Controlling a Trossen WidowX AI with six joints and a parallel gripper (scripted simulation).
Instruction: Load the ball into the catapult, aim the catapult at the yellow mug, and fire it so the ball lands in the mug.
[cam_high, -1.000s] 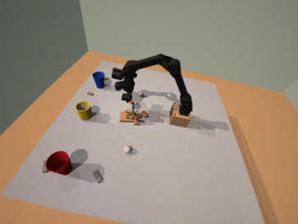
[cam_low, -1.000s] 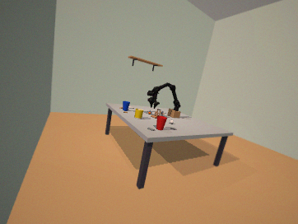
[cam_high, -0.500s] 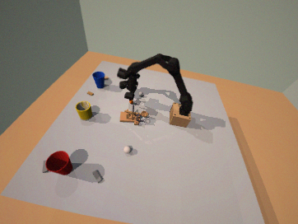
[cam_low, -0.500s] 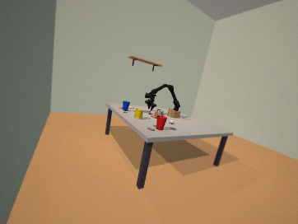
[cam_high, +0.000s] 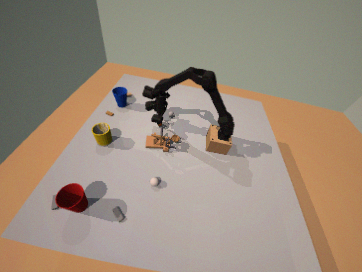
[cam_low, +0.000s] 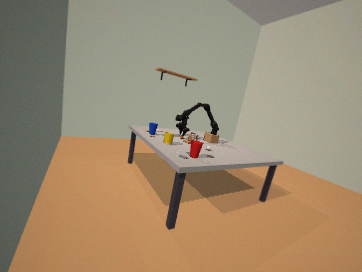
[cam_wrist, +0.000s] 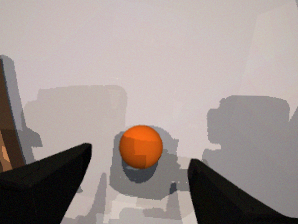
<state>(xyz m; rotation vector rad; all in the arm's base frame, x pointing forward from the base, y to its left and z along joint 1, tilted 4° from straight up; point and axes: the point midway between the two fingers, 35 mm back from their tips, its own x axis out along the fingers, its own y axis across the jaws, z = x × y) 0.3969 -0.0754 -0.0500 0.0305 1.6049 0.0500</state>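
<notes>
Right now the orange ball is 20 mm below my gripper tip. From my gripper tip the other things lie so: blue mug: 300 mm ahead, 130 mm to the right, 10 mm below; then wooden catapult: 160 mm to the left, 70 mm behind, 10 mm above; then yellow mug: 270 mm ahead, 210 mm to the left, 10 mm below.
</notes>
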